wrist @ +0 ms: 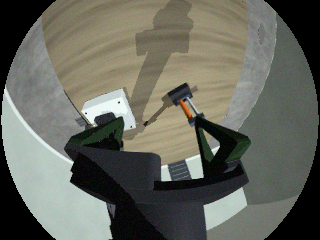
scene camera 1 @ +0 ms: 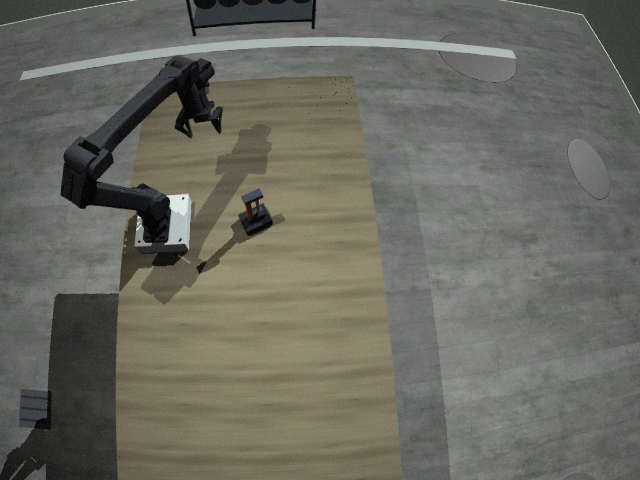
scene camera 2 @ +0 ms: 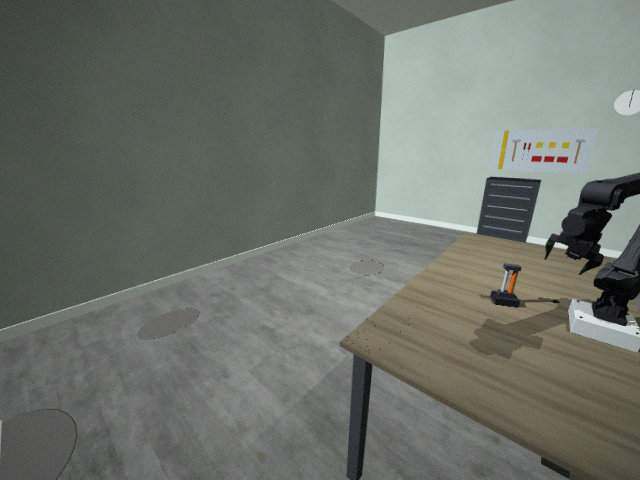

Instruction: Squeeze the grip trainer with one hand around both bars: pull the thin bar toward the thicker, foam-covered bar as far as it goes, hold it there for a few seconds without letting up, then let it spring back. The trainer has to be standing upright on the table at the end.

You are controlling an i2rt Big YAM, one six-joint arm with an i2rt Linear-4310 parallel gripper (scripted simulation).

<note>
The pictures show: the gripper and a dark base.
The gripper shows as well in the wrist view.
</note>
